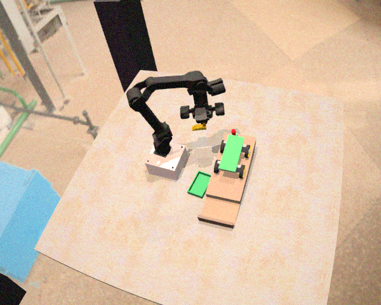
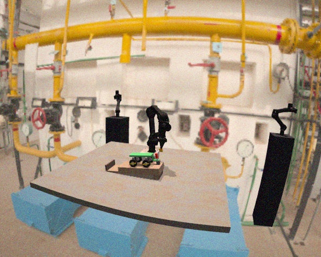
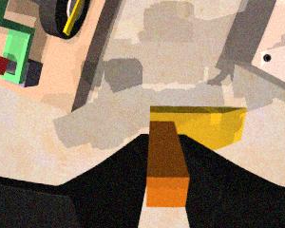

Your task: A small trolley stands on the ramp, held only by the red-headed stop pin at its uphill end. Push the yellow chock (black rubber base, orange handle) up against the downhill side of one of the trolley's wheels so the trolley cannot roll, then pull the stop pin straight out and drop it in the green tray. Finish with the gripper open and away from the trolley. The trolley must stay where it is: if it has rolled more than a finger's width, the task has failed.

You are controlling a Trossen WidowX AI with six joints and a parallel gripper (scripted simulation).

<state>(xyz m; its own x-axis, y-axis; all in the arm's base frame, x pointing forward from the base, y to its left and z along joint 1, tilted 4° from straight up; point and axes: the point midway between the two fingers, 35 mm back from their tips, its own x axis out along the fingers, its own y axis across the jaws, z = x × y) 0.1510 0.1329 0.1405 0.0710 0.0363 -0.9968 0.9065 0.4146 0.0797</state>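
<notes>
My gripper tip is 16 cm short of the trolley, 9 cm to the left of it and 6 cm above it. The rest, counted from my gripper tip: red-headed stop pin 13 cm ahead, 4 cm below, 2 cm to the left; then yellow chock 2 cm behind, 1 cm to the right, 1 cm below; then wooden ramp 16 cm ahead, 13 cm below, 10 cm to the right.
</notes>
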